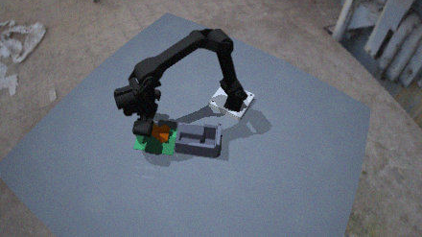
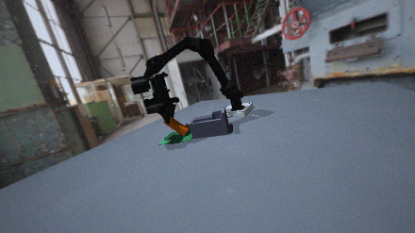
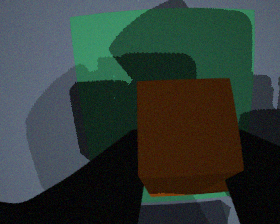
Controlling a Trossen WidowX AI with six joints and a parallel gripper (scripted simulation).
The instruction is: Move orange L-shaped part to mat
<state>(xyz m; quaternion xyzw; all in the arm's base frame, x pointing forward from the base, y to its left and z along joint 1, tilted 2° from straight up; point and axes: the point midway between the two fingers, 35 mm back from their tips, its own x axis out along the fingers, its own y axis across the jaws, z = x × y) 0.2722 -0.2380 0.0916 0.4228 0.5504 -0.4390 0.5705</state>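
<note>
Now: the orange L-shaped part 3 cm to the left of my gripper tip, 3 cm below it and 2 cm behind it. Also, from my gripper tip: green mat (9 cm below, 2 cm to the left, 1 cm behind).
</note>
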